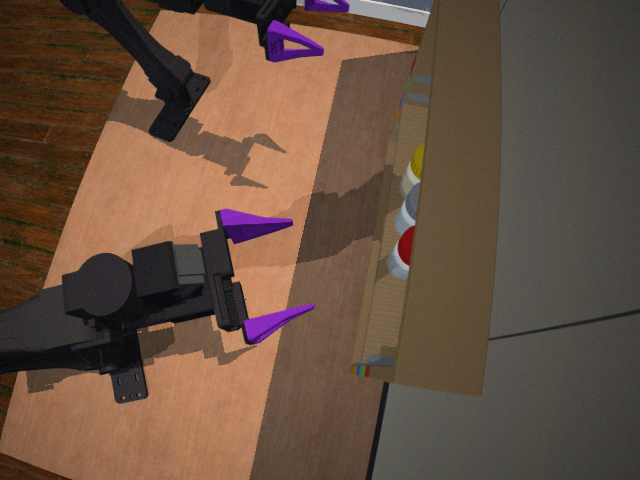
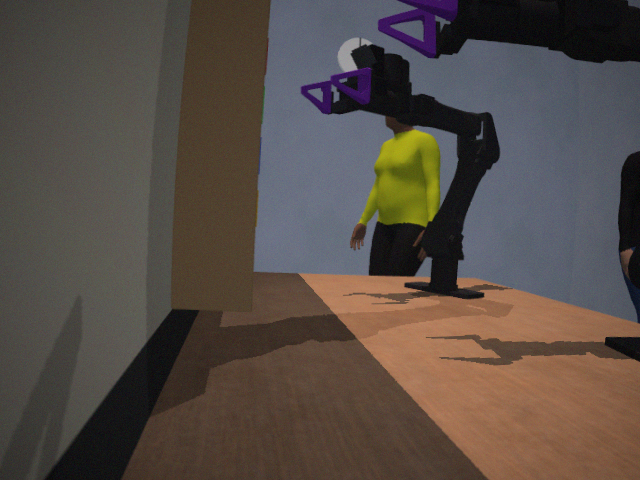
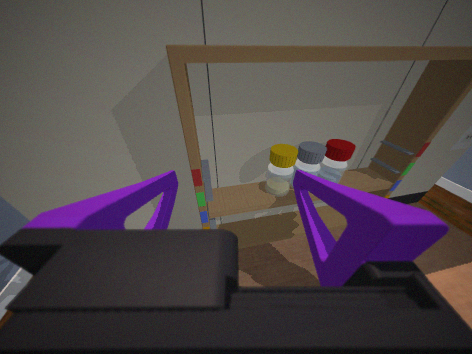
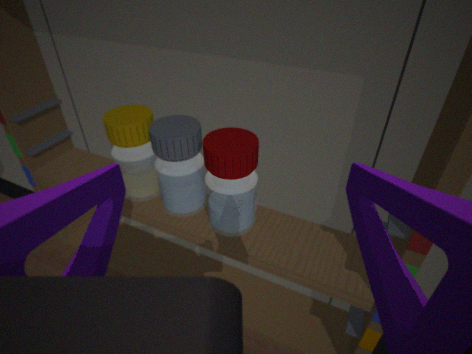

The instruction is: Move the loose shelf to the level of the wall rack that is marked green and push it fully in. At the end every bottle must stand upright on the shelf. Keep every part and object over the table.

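The loose shelf (image 1: 382,315) (image 3: 235,197) (image 4: 300,250) sits inside the wall rack (image 1: 460,206) (image 2: 217,155) (image 3: 300,54), below two upper runner pairs, apparently at the blue mark (image 3: 203,217). The green mark (image 3: 200,199) (image 4: 14,146) is one level higher. A yellow-capped bottle (image 1: 413,178) (image 3: 280,172) (image 4: 132,130), grey-capped bottle (image 1: 409,211) (image 3: 310,155) (image 4: 180,165) and red-capped bottle (image 1: 405,250) (image 3: 340,150) (image 4: 231,175) stand upright on it. My left gripper (image 1: 335,29) (image 2: 388,11) (image 3: 235,176) and right gripper (image 1: 302,264) (image 2: 317,83) (image 4: 236,165) are open, empty, in front of the rack.
The table (image 1: 289,103) (image 2: 413,361) extends below the arms and rack. The wall (image 1: 568,180) (image 2: 77,155) is behind the rack. Grey runners (image 3: 397,147) line the rack's inner sides. A person in a yellow top (image 2: 405,178) stands beyond the table.
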